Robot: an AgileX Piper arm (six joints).
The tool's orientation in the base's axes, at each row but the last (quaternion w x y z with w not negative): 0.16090 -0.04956 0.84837 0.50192; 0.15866 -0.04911 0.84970 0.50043; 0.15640 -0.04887 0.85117 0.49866; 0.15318 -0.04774 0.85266 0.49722; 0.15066 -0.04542 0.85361 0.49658; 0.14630 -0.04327 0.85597 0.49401; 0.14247 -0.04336 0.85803 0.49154; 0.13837 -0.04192 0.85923 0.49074; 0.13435 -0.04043 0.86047 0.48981; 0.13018 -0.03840 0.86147 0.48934; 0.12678 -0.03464 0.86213 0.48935
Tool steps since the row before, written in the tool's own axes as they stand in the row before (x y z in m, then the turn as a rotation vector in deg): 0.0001 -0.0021 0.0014 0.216 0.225 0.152; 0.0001 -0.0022 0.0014 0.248 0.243 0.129; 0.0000 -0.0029 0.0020 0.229 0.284 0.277; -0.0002 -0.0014 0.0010 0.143 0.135 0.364; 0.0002 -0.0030 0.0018 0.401 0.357 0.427; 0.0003 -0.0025 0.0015 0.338 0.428 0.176; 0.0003 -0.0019 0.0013 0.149 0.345 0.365; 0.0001 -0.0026 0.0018 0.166 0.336 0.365; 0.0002 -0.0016 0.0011 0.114 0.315 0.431; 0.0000 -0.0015 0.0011 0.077 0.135 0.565; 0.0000 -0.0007 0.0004 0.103 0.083 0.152
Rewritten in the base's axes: 0.0007 0.0002 -0.0024 -0.225 0.259 0.051; 0.0007 0.0001 -0.0025 -0.265 0.251 0.066; 0.0011 0.0003 -0.0033 -0.224 0.397 0.039; 0.0007 0.0001 -0.0016 -0.089 0.392 -0.099; 0.0009 0.0001 -0.0034 -0.372 0.576 -0.020; 0.0006 0.0000 -0.0029 -0.379 0.392 0.175; 0.0004 0.0002 -0.0023 -0.143 0.499 0.070; 0.0008 0.0002 -0.0031 -0.157 0.496 0.058; 0.0003 0.0001 -0.0019 -0.090 0.538 0.023; 0.0005 0.0002 -0.0018 0.005 0.557 -0.183; 0.0002 0.0000 -0.0008 -0.087 0.179 -0.031
